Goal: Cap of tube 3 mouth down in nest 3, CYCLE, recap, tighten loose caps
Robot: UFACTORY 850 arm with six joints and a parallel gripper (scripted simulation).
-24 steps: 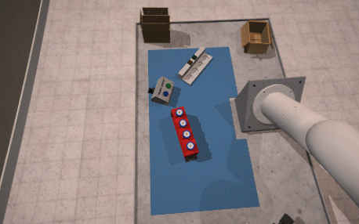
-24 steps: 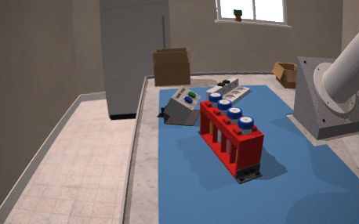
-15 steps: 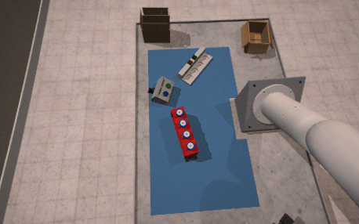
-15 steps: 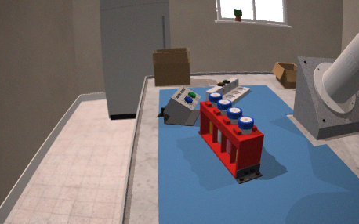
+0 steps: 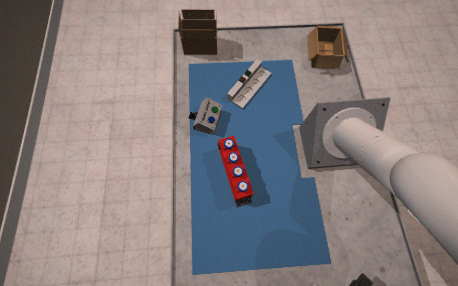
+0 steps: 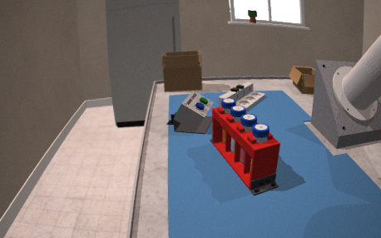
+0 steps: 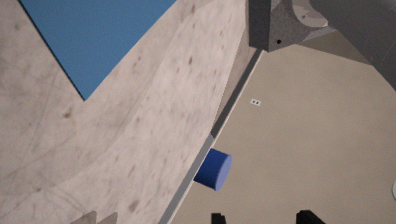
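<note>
Right now the blue cap is 39 cm to the right of my hand, 33 cm ahead of it and 4 cm below it. Also, from my hand: blue key: 56 cm to the right, 41 cm ahead, 9 cm below; then grey key housing: 58 cm to the right, 42 cm ahead, 10 cm below; then cap marked 4: 44 cm to the right, 35 cm ahead, 4 cm below.
</note>
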